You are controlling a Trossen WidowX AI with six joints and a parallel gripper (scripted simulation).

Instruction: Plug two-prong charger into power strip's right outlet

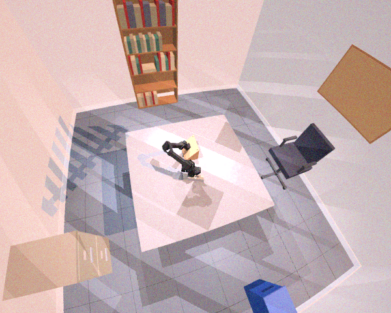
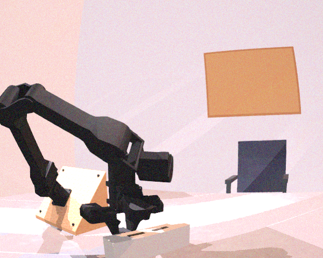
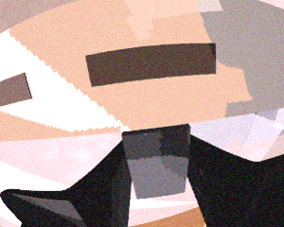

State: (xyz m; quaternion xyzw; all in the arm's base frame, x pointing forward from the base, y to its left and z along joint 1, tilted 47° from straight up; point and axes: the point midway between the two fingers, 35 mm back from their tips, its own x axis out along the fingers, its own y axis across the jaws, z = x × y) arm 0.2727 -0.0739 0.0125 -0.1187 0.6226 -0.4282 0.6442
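Now: the black two-prong charger 20 mm ahead of my gripper tip, 10 mm to the right of it and 10 mm above it.
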